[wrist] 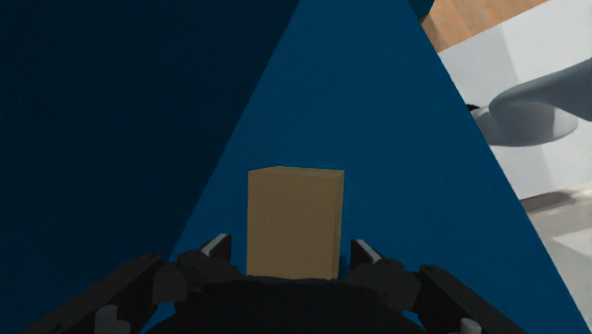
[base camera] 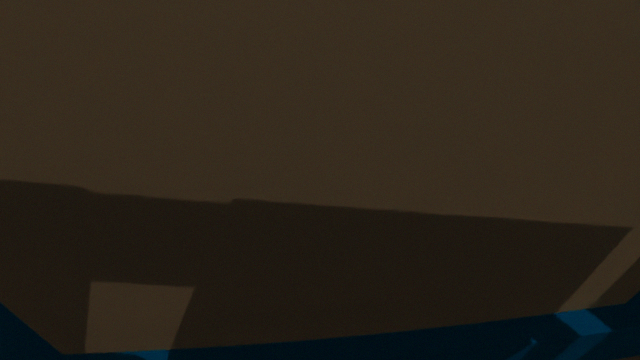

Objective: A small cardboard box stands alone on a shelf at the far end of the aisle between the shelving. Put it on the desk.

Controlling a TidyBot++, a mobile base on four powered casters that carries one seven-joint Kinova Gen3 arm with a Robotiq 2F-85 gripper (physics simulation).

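Frame: origin at the arm's base, x ahead, y left, z up, level; millimetres.
Where they show: gripper, between the fingertips: (wrist: 291,250).
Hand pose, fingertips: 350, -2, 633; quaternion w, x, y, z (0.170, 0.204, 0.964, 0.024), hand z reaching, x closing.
After its pixels a point has its place, as x, y, z.
The small cardboard box (wrist: 294,222) @(335, -23, 644) stands on a blue shelf (wrist: 350,100) @(275, -91, 594) in the wrist view, at the lower middle, with its lower end hidden behind the gripper's dark body. My gripper (wrist: 291,250) @(350, -2, 633) is open, one finger on each side of the box in this view, with blue showing between the box and each finger. Whether the fingertips are level with the box or above it is hard to tell. The desk does not show in either view.
The shelf's left part lies in dark shadow. Beyond its right edge are my white base (wrist: 480,65) @(-113, -161, -14), a grey arm part (wrist: 530,115) @(22, -6, 325) and wooden floor (wrist: 480,20) @(-368, -397, -396). A brown surface (base camera: 320,100) @(221, 2, -119) fills most of the base camera view, above a blue strip (base camera: 350,347) @(216, -20, -320).
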